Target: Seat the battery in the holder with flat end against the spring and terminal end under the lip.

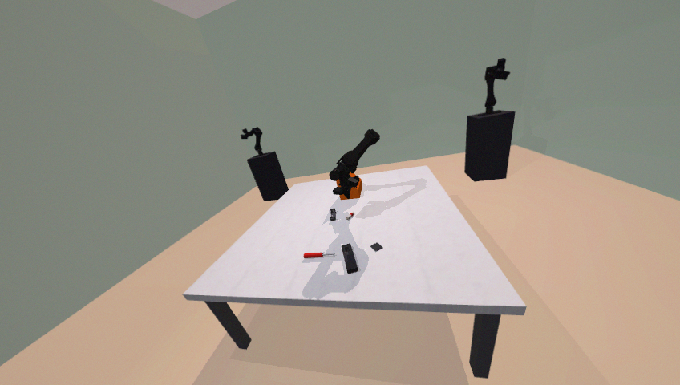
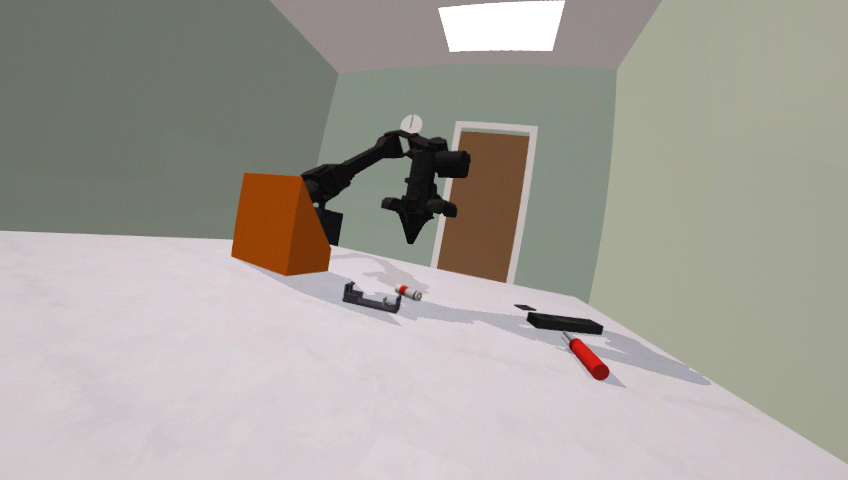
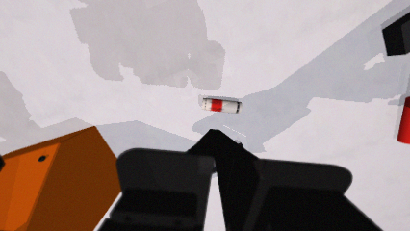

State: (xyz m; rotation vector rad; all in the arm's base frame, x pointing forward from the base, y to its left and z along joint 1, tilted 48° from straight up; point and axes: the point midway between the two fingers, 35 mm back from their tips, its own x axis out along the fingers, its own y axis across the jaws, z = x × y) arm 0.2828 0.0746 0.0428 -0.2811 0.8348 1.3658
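Right now the battery is 11 cm below my gripper tip, 2 cm ahead of it and 1 cm to the right of it. Also, from my gripper tip: small black square 29 cm ahead, 16 cm to the left, 12 cm below; then black bar 36 cm ahead, 10 cm below, 5 cm to the left; then red-handled screwdriver 35 cm ahead, 11 cm below, 9 cm to the right.
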